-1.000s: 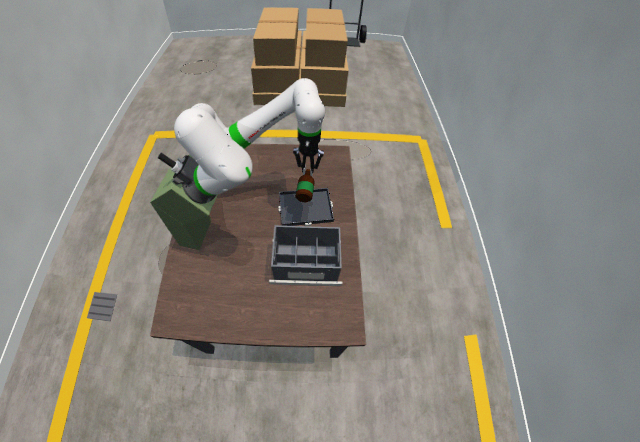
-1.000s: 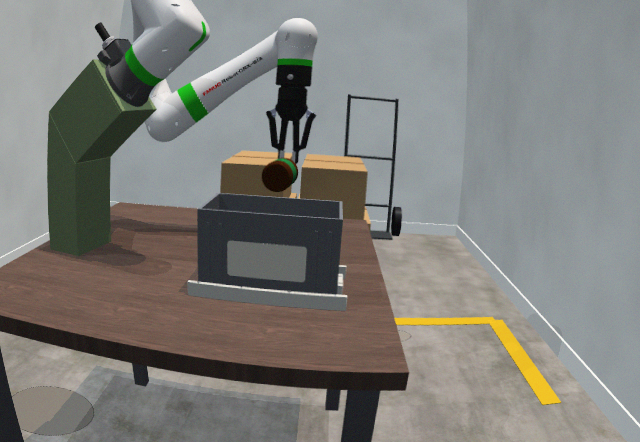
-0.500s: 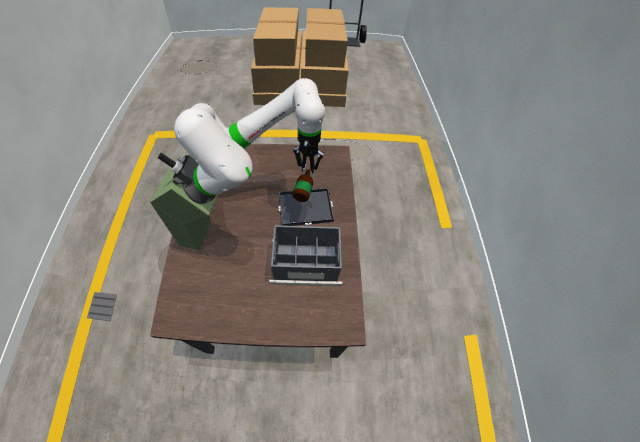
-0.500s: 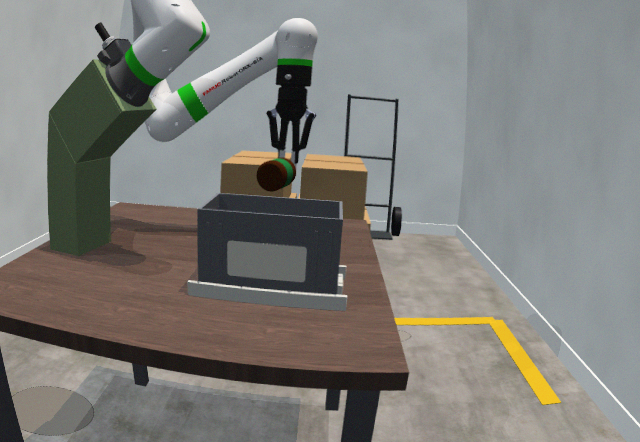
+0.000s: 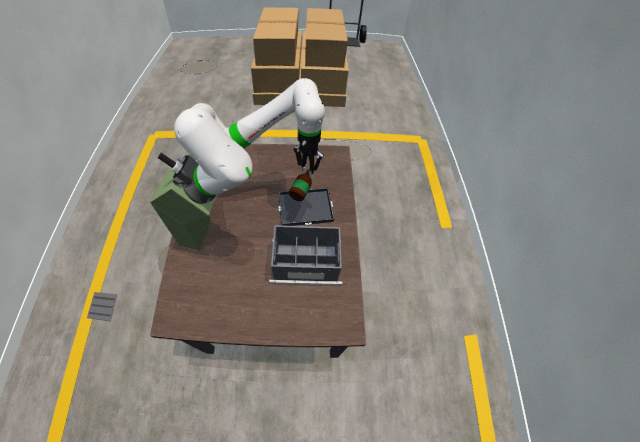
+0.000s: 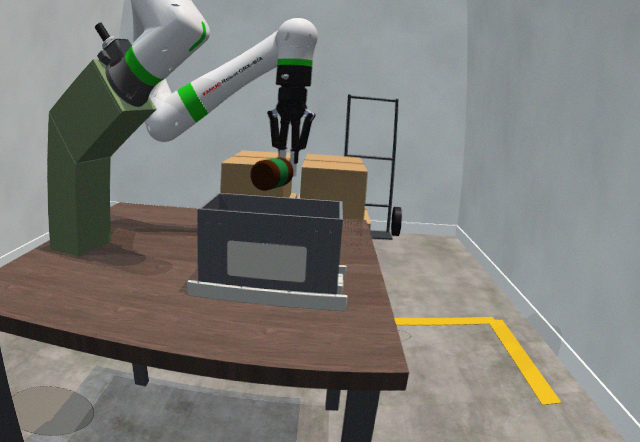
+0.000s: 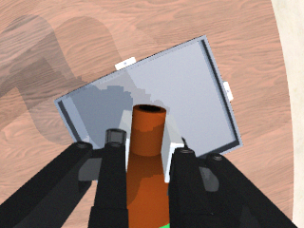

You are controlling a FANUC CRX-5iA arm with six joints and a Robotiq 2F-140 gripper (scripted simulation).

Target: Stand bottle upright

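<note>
Right now the brown bottle is 50 mm to the right of my hand, 20 mm below it and 20 mm behind it. From my hand the other things lie so: grey tray: 210 mm below, 50 mm to the right; then dark grey crate: 350 mm to the right, 140 mm below, 30 mm ahead.
</note>
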